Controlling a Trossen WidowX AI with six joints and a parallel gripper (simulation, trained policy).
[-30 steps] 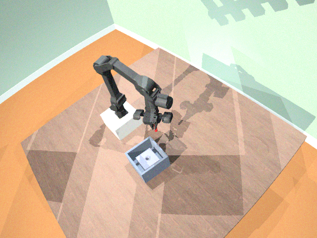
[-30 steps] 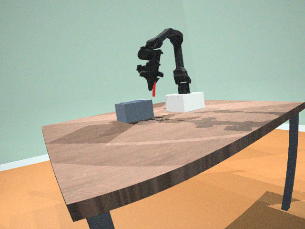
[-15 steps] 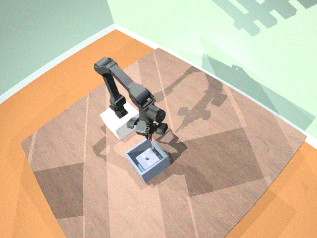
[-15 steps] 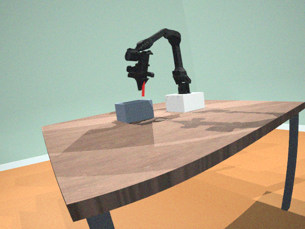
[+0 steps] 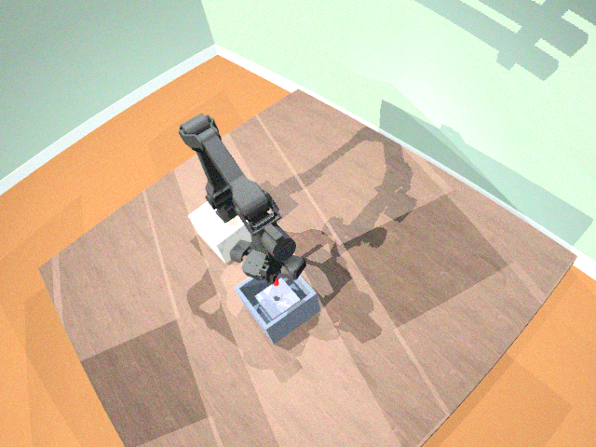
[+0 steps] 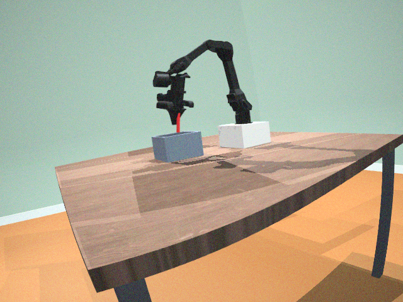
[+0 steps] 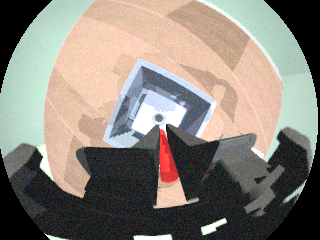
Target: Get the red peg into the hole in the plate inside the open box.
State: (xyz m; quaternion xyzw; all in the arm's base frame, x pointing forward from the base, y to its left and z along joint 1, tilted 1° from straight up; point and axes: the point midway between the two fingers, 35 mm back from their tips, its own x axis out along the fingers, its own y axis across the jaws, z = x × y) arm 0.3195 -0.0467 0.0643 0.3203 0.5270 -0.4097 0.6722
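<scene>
The red peg is 2 cm to the left of my gripper tip, 1 cm behind it and 1 cm above it. From my gripper tip the other things lie so: grey-blue box: 11 cm below; pale plate: 9 cm below.
</scene>
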